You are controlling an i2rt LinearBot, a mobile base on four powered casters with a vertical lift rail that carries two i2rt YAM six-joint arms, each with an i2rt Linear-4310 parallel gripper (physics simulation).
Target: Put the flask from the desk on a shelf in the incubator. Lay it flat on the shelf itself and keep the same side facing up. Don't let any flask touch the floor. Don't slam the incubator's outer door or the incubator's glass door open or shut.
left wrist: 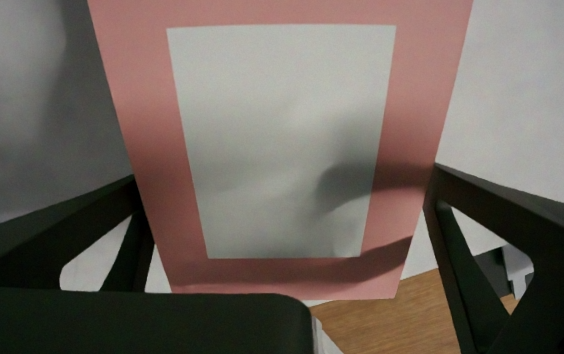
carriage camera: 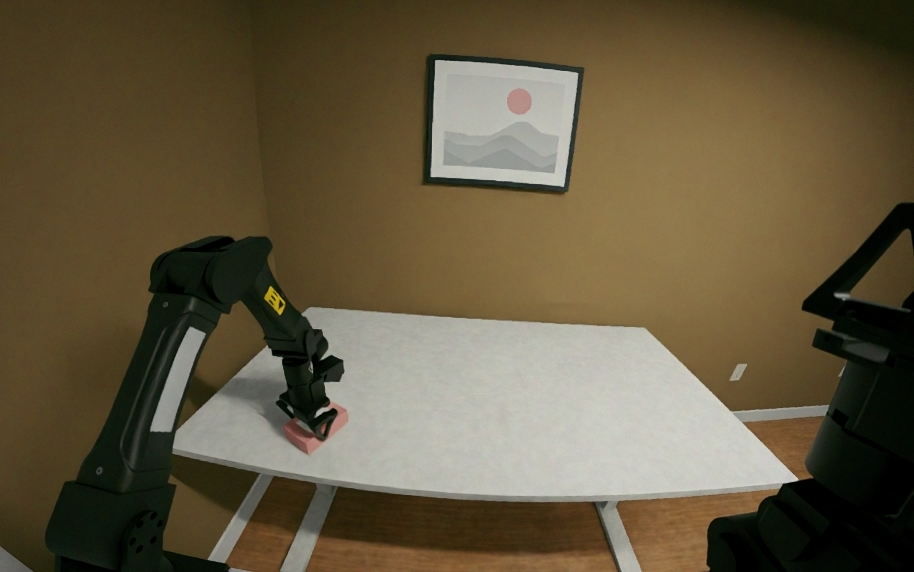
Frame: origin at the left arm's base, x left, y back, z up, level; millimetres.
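Seen in the pictures: left gripper, fingertip midpoint: point(left wrist: 291, 180) point(carriage camera: 311, 430).
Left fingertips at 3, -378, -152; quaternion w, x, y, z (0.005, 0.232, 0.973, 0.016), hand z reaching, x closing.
Note:
A point is followed by its place in that frame, as x, y, z.
The flask, a flat pink block with a large pale grey panel on its upper face point(carriage camera: 305, 441) {-10, -329, -132} point(left wrist: 280, 125) {-9, -409, -132}, lies flat near the front left corner of the white desk point(carriage camera: 512, 404) {-497, -523, -171} point(left wrist: 515, 100) {-84, -358, -171}. My left gripper point(carriage camera: 307, 423) {3, -378, -152} point(left wrist: 291, 180) {3, -378, -152} is open and points down at the flask. Its fingers stand on either side of the flask's long edges, close beside them in the left wrist view, with nothing gripped. My right gripper point(carriage camera: 901, 219) is at the right edge of the carriage view, partly cut off, open and away from the desk. The incubator does not show in either view.
The desk's front edge drops to a wooden floor point(carriage camera: 458, 532) {-388, -517, -891} point(left wrist: 380, 320) {246, 957, -891}. Grey desk legs point(carriage camera: 310, 526) point(carriage camera: 616, 536) stand below it. Brown walls point(carriage camera: 337, 236) {173, -1081, 146} rise behind and at the left; a framed picture point(carriage camera: 502, 158) {-475, -1054, 478} hangs on the back wall.

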